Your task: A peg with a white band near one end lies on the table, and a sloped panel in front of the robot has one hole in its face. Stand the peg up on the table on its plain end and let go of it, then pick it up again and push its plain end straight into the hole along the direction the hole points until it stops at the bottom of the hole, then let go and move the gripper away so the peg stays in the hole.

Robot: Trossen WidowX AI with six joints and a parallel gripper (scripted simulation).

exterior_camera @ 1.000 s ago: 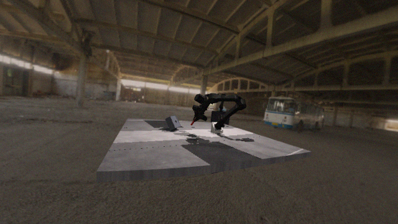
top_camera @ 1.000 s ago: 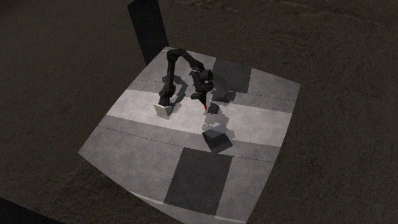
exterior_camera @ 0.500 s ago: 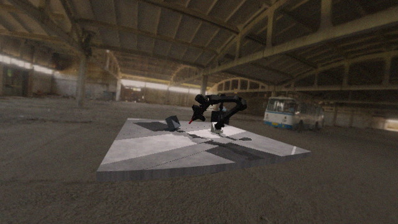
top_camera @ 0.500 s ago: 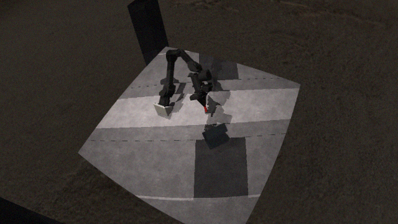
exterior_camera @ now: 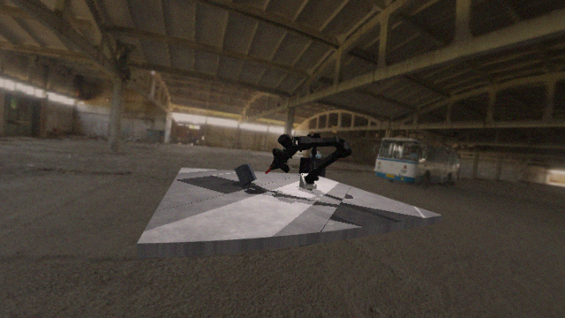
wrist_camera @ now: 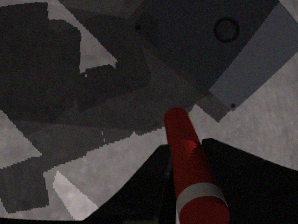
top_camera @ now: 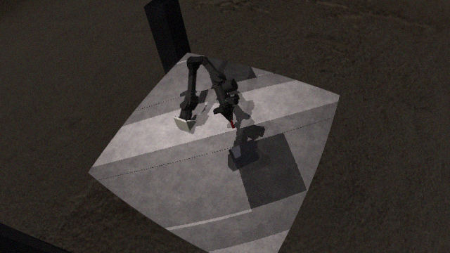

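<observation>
The sloped panel is 110 mm ahead of my gripper tip, 120 mm to the right of it and 60 mm below it. Also, from my gripper tip: red peg (10 mm behind, 10 mm to the left, 10 mm above).
</observation>
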